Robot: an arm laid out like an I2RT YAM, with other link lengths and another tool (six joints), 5 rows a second.
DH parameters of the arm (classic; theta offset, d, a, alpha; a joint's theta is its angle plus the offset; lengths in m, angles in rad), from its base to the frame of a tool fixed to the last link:
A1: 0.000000 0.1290 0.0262 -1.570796
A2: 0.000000 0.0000 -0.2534 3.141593
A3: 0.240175 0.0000 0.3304 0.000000
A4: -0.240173 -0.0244 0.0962 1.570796
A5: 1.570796 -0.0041 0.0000 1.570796
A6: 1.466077 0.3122 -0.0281 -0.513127
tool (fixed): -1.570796 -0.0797 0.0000 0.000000
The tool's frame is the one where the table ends.
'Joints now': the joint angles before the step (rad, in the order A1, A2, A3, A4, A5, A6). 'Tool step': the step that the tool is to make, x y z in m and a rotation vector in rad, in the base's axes. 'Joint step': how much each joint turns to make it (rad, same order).
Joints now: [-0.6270, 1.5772, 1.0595, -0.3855, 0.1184, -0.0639]
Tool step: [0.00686, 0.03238, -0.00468, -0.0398, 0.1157, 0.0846]
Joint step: [0.0809, -0.0008, 0.0145, -0.0801, 0.0760, -0.0614]
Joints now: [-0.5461, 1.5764, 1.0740, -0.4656, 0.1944, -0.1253]
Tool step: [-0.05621, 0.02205, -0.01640, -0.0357, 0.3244, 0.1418]
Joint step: [0.0141, -0.0415, 0.0035, -0.2533, 0.1121, -0.2125]
